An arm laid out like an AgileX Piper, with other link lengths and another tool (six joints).
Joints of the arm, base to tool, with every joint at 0 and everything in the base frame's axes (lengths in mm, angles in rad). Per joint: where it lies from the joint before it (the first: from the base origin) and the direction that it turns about. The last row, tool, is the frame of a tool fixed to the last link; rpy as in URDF.
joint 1: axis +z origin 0 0 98.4
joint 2: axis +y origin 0 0 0
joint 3: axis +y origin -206.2 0 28.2
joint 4: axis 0.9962 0 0.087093 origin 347 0 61.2
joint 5: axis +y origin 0 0 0
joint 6: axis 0.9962 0 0.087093 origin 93.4 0 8.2
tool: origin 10.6 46 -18.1 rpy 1.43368 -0.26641 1.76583
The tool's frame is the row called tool.
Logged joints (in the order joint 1, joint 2, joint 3, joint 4, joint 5, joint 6), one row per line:
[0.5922 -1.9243 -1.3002 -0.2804 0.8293 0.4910]
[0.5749 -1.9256 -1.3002 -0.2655 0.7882 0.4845]
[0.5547 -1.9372 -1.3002 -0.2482 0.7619 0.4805]
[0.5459 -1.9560 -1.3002 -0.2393 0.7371 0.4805]
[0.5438 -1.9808 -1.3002 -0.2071 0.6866 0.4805]
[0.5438 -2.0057 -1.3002 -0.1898 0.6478 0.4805]
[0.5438 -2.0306 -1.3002 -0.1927 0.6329 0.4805]
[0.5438 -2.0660 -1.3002 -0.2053 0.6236 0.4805]
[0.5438 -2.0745 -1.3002 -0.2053 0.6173 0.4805]
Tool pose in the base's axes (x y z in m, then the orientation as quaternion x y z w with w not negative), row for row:
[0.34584 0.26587 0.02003 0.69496 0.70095 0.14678 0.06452]
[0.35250 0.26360 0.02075 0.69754 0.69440 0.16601 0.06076]
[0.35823 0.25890 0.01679 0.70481 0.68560 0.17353 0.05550]
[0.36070 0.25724 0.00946 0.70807 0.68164 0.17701 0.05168]
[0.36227 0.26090 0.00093 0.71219 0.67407 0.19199 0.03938]
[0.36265 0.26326 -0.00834 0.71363 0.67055 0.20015 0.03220]
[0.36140 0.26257 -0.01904 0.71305 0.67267 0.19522 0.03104]
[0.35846 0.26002 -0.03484 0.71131 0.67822 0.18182 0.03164]
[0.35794 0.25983 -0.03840 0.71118 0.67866 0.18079 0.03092]
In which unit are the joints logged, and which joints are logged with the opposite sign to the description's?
The joints are logged in radians. Opposite sign: joint 2.
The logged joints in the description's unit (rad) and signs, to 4 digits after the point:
[0.5922 1.9243 -1.3002 -0.2804 0.8293 0.4910]
[0.5749 1.9256 -1.3002 -0.2655 0.7882 0.4845]
[0.5547 1.9372 -1.3002 -0.2482 0.7619 0.4805]
[0.5459 1.9560 -1.3002 -0.2393 0.7371 0.4805]
[0.5438 1.9808 -1.3002 -0.2071 0.6866 0.4805]
[0.5438 2.0057 -1.3002 -0.1898 0.6478 0.4805]
[0.5438 2.0306 -1.3002 -0.1927 0.6329 0.4805]
[0.5438 2.0660 -1.3002 -0.2053 0.6236 0.4805]
[0.5438 2.0745 -1.3002 -0.2053 0.6173 0.4805]

